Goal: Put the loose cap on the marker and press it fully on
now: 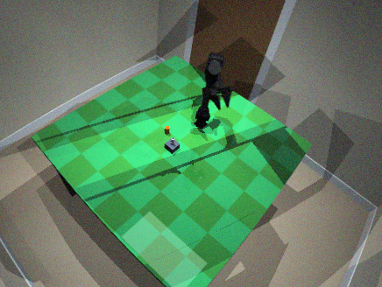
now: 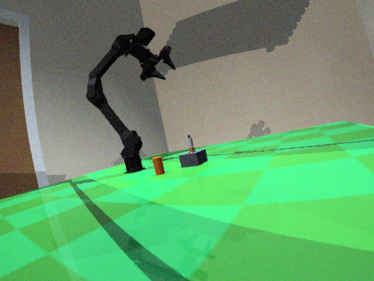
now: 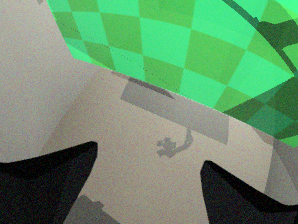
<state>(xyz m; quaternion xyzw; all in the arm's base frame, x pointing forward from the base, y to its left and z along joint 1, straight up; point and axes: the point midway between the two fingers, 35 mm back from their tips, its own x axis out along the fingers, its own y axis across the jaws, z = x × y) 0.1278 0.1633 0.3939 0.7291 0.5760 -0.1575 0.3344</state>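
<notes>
Now: the orange cap 80 mm ahead of my gripper tip, 280 mm to the right of it and 350 mm below it. From my gripper tip the other things lie so: dark holder block 140 mm ahead, 180 mm to the right, 350 mm below.
</notes>
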